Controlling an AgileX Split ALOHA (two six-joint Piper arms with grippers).
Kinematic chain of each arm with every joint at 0, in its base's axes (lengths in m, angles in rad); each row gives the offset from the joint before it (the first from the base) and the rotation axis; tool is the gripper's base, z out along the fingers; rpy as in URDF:
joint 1: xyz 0 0 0.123 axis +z
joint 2: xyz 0 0 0 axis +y
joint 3: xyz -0.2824 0 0.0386 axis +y
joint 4: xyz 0.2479 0 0.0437 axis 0.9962 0 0.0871
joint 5: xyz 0 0 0 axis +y
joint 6: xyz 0.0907 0 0.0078 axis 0.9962 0 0.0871
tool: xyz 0 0 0 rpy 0 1.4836 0
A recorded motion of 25 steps. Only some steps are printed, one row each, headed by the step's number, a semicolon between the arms.
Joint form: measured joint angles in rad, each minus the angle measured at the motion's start. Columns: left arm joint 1, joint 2, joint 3, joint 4, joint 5, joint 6; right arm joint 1, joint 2, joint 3, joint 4, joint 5, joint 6.
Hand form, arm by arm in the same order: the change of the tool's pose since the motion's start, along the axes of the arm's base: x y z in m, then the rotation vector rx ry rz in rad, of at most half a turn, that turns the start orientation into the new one. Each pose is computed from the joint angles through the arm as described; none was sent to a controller.
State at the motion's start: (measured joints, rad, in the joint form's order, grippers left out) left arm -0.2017 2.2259 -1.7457 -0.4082 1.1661 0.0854; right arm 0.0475 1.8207 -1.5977 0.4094 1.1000 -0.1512
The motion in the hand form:
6: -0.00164 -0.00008 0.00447 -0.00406 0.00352 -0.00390; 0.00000 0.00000 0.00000 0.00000 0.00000 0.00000
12: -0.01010 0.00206 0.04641 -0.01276 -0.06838 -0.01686; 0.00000 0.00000 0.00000 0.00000 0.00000 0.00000
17: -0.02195 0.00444 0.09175 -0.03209 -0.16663 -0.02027; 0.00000 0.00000 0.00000 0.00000 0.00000 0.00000
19: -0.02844 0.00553 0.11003 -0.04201 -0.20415 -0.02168; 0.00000 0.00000 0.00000 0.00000 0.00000 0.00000
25: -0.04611 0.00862 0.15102 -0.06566 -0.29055 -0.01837; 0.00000 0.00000 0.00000 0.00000 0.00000 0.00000
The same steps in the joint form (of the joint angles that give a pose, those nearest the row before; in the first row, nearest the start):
6: 0.0000 -0.0098 0.0000 -0.0029 0.0135 0.0000; 0.0000 0.0000 0.0000 0.0000 0.0000 0.0000
12: 0.0000 -0.1057 0.0000 0.0068 0.0393 0.0000; 0.0000 0.0000 0.0000 0.0000 0.0000 0.0000
17: 0.0000 -0.2112 0.0000 0.0072 0.0456 0.0011; 0.0000 0.0000 0.0000 0.0000 0.0000 0.0000
19: 0.0000 -0.2547 0.0000 0.0050 0.0508 0.0011; 0.0000 0.0000 0.0000 0.0000 0.0000 0.0000
25: 0.0000 -0.3551 0.0000 0.0000 0.0602 -0.0055; 0.0000 0.0000 0.0000 0.0000 0.0000 0.0000

